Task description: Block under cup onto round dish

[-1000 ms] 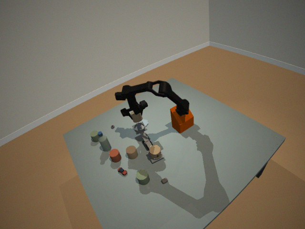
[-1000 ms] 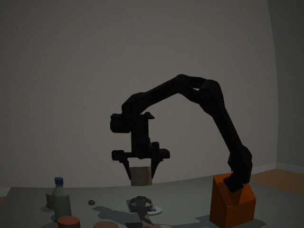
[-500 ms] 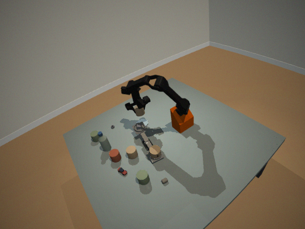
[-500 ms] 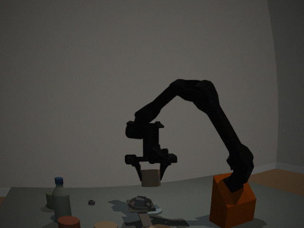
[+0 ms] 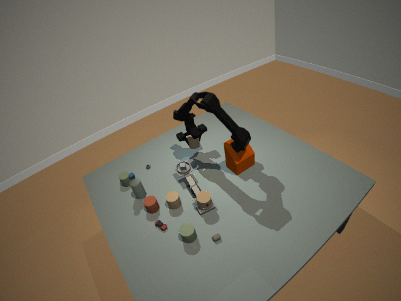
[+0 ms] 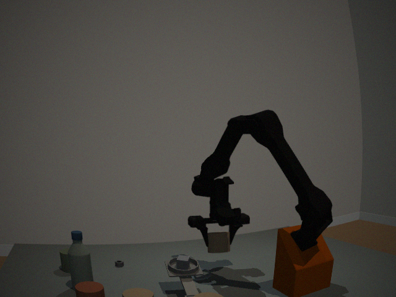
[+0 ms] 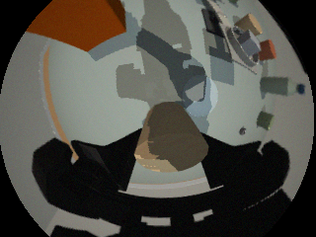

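My gripper tip is now 180 mm short of the grey block, 120 mm to the right of it and 10 mm below it. Also, from my gripper tip: pale round dish: 100 mm ahead, 20 mm to the left, 80 mm below; balance: 220 mm ahead, 240 mm to the left, 40 mm below; nut: 290 mm ahead, 140 mm to the right, 70 mm below.
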